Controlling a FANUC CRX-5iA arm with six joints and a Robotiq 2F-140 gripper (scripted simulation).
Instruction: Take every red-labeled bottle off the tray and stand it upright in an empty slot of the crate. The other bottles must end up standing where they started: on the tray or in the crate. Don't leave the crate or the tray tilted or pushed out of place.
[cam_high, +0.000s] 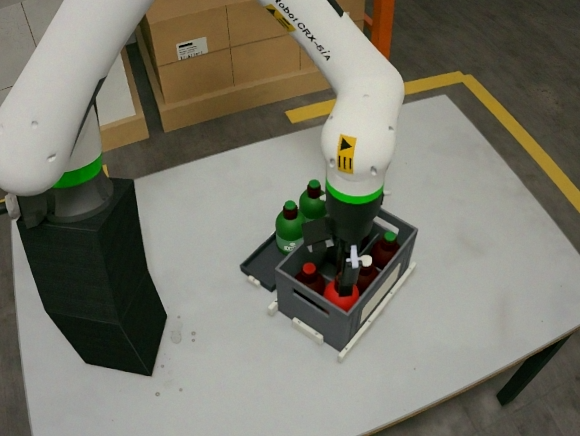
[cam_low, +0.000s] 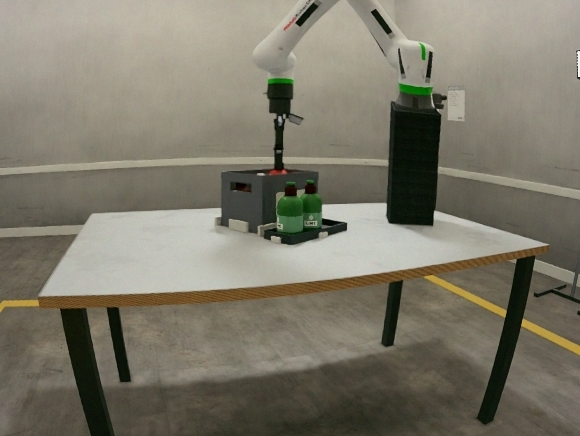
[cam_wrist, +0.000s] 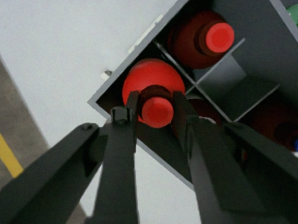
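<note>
My hand is 8 cm above the red-labeled bottle. Round my hand: dark tray (25 cm to the left, 20 cm below, 2 cm ahead); grey crate (13 cm below, 8 cm to the left, 6 cm ahead).
</note>
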